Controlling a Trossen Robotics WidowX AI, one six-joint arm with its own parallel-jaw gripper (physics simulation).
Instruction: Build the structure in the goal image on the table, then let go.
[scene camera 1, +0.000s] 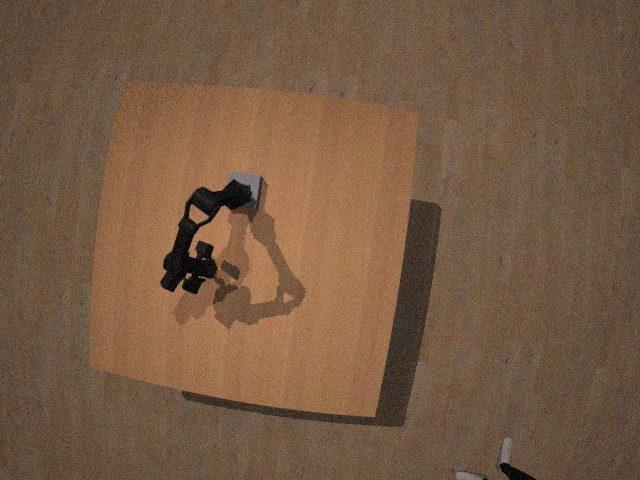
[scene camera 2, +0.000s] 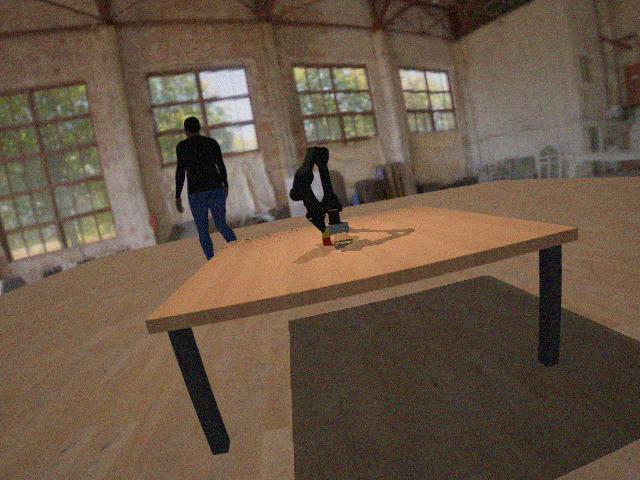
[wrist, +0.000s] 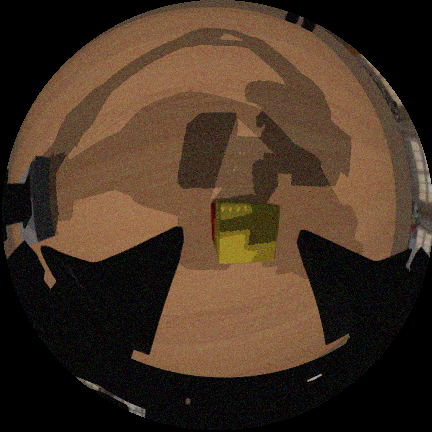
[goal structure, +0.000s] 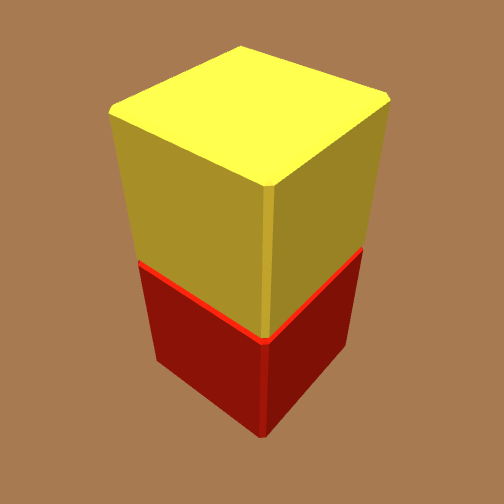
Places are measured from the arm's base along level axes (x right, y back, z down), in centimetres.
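Pixels of known places: gripper, fingertip midpoint: (scene camera 2: 324, 232) (wrist: 243, 235); arm's base at its link origin: (scene camera 1: 241, 194) (scene camera 2: 335, 223) (wrist: 25, 202).
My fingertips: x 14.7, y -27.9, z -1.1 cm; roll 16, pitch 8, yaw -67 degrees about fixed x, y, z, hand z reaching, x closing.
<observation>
For each thing: its top centre in the pictures, then the offset to it from my fingertips. Level surfaces: height alone.
- yellow cube at its top centre: (wrist: 250, 234) (scene camera 2: 325, 229) dx -0.3, dy -0.2, dz -1.2 cm
- red cube at its top centre: (wrist: 236, 226) (scene camera 2: 326, 236) dx -0.1, dy -0.1, dz +2.1 cm
- wooden table at its surface level: dz +5.4 cm
A yellow cube (scene camera 2: 325, 234) (wrist: 250, 237) sits on top of a red cube (scene camera 2: 326, 241) (wrist: 213, 225) on the table. In the wrist view, a thin strip of the red cube's side shows left of the yellow one. My gripper (scene camera 1: 200, 267) (scene camera 2: 324, 230) (wrist: 243, 235) is open around the yellow cube. A gap shows between the cube and each black finger. In scene camera 1, the arm and gripper hide both cubes.
The wooden table (scene camera 1: 320, 206) (scene camera 2: 439, 242) bears the arm's grey base block (scene camera 1: 255, 181) (scene camera 2: 338, 227) (wrist: 43, 200), close to the cubes. Arm shadows cross the tabletop. A person (scene camera 2: 201, 165) in a black top stands on the floor beyond the table.
</observation>
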